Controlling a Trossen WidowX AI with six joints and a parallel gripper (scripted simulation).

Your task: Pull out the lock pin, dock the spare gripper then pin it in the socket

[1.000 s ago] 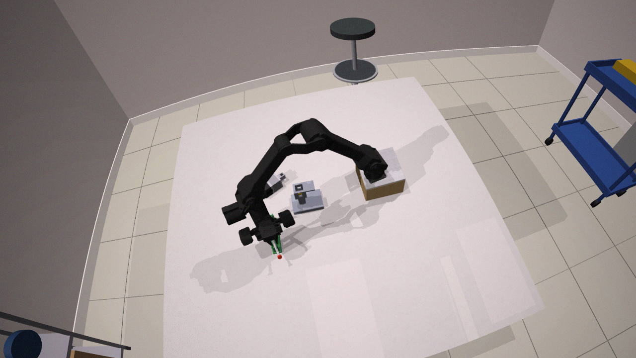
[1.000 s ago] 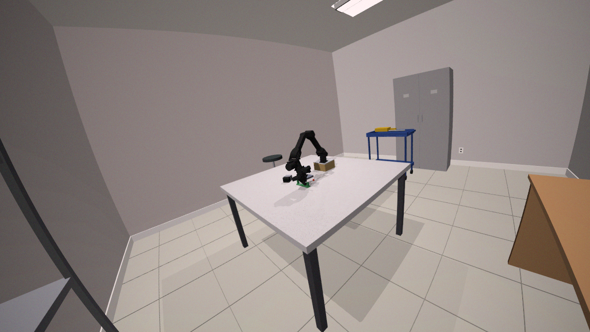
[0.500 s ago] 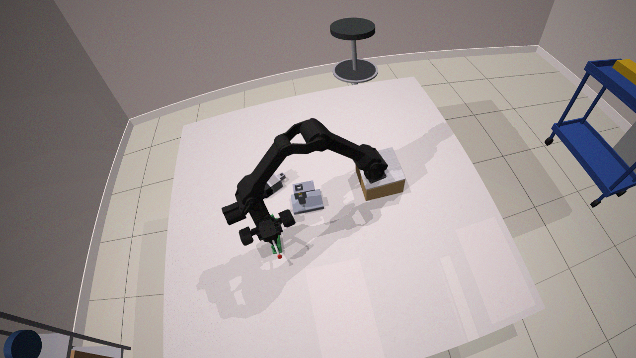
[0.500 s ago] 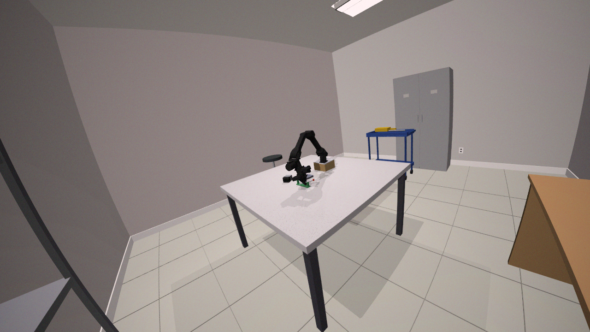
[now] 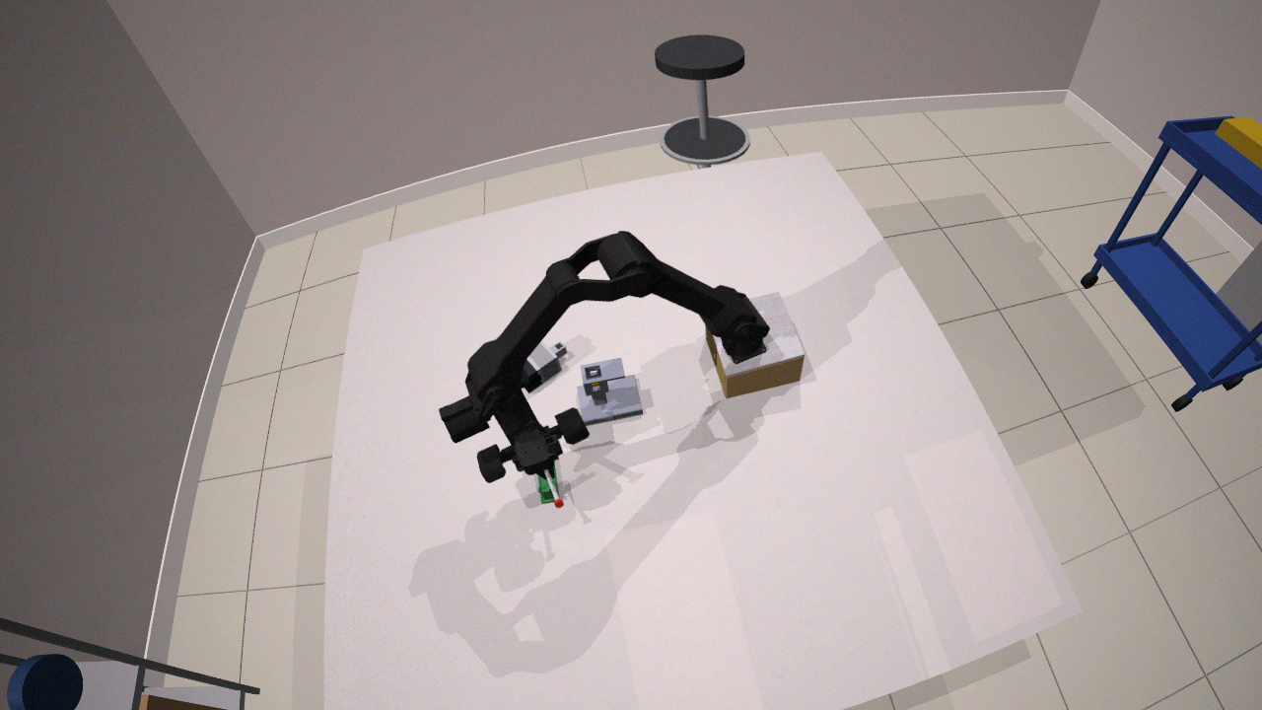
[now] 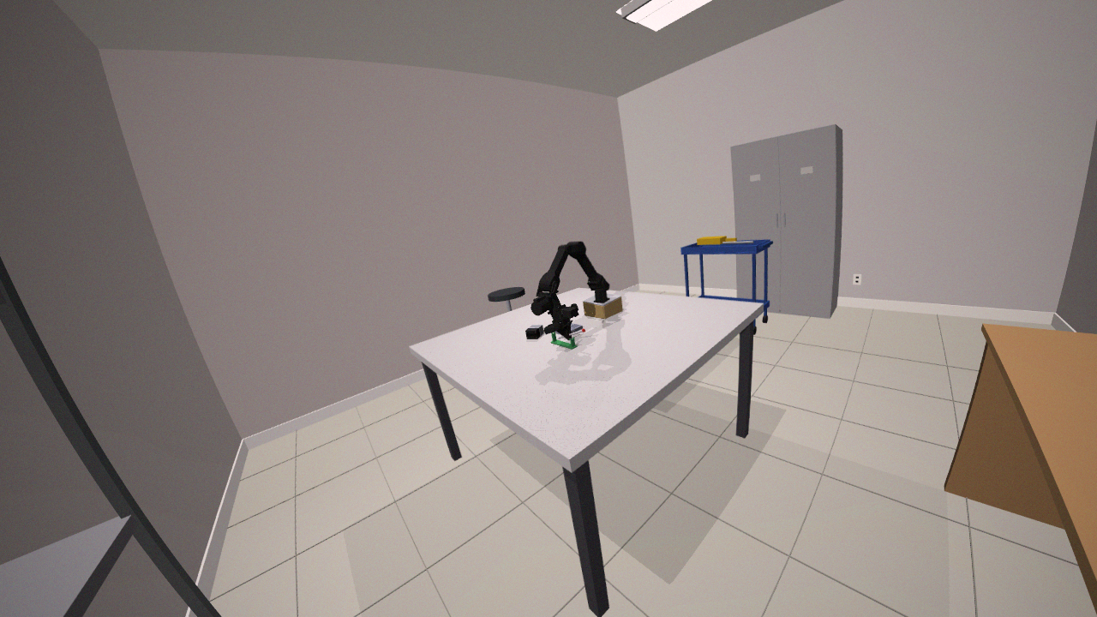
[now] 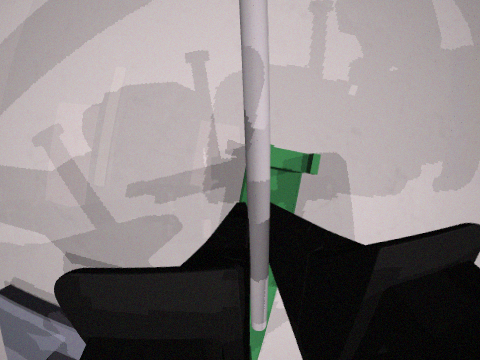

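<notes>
Right now the green pin rest is 4 cm to the right of my gripper tip. The rest, counted from my gripper tip: spare gripper: 5 cm behind, 25 cm to the right, 1 cm below; grey mount: 14 cm behind, 13 cm to the right, 2 cm above.
</notes>
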